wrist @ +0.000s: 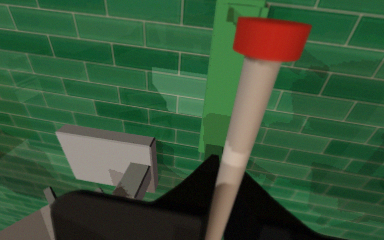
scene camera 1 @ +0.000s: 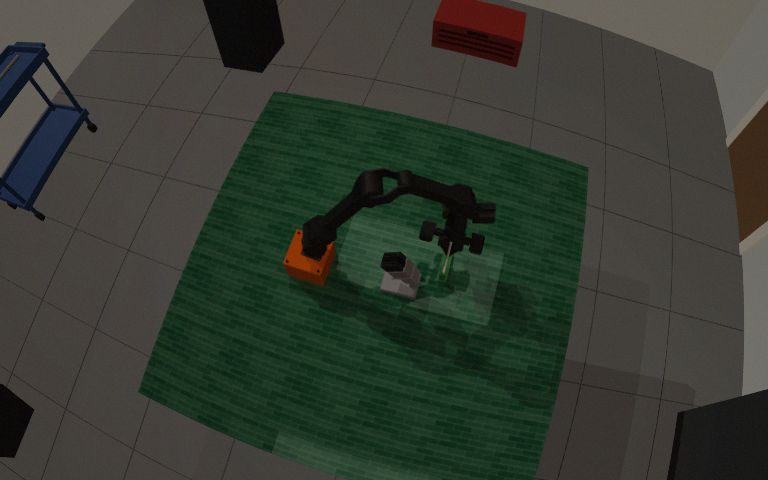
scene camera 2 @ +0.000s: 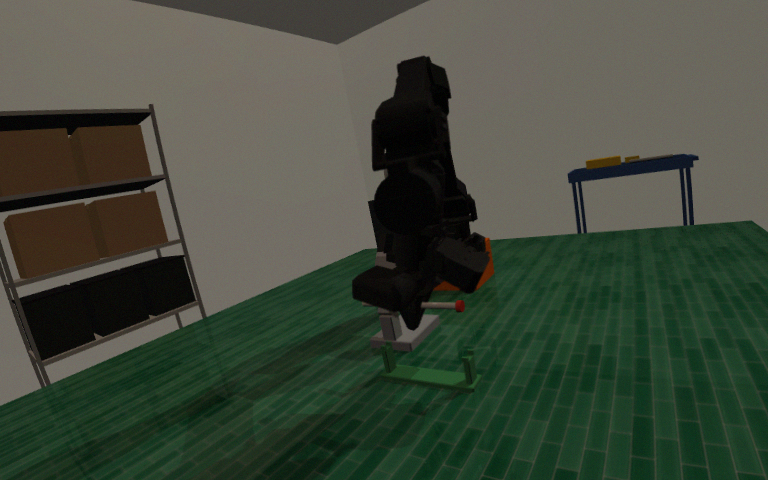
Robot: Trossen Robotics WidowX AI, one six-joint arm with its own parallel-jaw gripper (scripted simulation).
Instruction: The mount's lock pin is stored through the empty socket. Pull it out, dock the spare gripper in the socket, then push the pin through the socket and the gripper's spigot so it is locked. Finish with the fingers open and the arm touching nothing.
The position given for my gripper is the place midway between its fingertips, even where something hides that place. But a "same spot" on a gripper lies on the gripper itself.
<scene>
My gripper shows in the wrist view, in scene camera 1 [447,255] and in scene camera 2. One and the same spot on a grey mount: [scene camera 1: 405,287] is [wrist: 122,175]. One and the same spot on my gripper: [wrist: 189,203] is [scene camera 2: 429,293].
</scene>
